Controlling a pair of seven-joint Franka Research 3 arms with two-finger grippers.
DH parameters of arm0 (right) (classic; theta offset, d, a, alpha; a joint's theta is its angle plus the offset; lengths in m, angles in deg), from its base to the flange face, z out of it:
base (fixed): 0 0 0 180
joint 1: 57.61 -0.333 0 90
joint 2: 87.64 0 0 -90
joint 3: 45.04 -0.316 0.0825 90
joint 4: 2.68 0 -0.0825 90
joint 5: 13.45 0.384 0 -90
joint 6: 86.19 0 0.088 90
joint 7: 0.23 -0.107 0 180
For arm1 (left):
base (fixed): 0 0 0 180
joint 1: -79.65 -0.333 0 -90
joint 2: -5.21 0 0 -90
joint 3: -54.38 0.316 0.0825 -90
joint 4: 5.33 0 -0.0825 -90
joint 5: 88.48 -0.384 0 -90
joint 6: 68.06 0 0.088 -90
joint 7: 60.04 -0.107 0 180
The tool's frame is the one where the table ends.
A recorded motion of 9 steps. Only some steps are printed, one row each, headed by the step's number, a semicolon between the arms.
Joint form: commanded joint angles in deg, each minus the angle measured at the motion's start. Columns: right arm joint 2, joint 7, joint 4, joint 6, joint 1, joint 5, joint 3; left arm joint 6, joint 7, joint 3, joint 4, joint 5, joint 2, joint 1.
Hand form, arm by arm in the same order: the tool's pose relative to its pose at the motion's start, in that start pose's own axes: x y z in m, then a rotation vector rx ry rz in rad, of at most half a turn. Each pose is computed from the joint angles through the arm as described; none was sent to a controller.
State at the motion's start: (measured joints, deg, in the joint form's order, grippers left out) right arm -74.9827 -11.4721 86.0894 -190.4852 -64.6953 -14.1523 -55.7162; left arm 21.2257 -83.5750 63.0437 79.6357 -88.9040 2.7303 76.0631
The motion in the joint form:
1: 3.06 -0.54 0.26 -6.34 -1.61 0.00 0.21; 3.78 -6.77 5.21 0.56 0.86 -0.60 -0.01
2: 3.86 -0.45 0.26 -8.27 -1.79 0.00 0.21; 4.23 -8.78 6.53 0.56 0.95 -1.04 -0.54
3: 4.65 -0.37 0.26 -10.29 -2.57 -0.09 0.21; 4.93 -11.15 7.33 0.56 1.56 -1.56 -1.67
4: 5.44 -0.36 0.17 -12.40 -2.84 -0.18 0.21; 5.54 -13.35 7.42 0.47 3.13 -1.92 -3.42
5: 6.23 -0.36 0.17 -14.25 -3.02 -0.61 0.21; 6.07 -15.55 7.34 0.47 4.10 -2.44 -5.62
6: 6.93 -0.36 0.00 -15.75 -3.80 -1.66 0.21; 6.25 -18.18 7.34 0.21 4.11 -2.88 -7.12
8: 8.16 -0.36 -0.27 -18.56 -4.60 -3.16 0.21; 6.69 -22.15 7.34 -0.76 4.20 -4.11 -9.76
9: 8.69 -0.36 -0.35 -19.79 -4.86 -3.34 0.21; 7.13 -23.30 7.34 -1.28 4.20 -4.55 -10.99
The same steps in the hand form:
1: 0.0158 -0.0169 0.0271 0.0209 0.0495 -0.0126; -0.0127 -0.0477 0.0048 0.0176 0.0425 0.0274
2: 0.0206 -0.0194 0.0331 0.0277 0.0683 -0.0165; -0.0187 -0.0644 0.0084 0.0216 0.0408 0.0305
3: 0.0239 -0.0286 0.0391 0.0343 0.0886 -0.0311; -0.0246 -0.0813 0.0125 0.0198 0.0463 0.0380
4: 0.0287 -0.0322 0.0440 0.0411 0.1124 -0.0355; -0.0305 -0.0959 0.0145 0.0050 0.0646 0.0429
5: 0.0329 -0.0343 0.0501 0.0412 0.1315 -0.0407; -0.0387 -0.1139 0.0190 -0.0028 0.0726 0.0431
6: 0.0353 -0.0429 0.0544 0.0325 0.1507 -0.0612; -0.0454 -0.1274 0.0210 0.0021 0.0710 0.0630
8: 0.0406 -0.0521 0.0619 0.0231 0.1864 -0.0859; -0.0556 -0.1518 0.0249 0.0130 0.0694 0.0868
9: 0.0428 -0.0555 0.0653 0.0261 0.1998 -0.0916; -0.0611 -0.1633 0.0244 0.0230 0.0738 0.0857

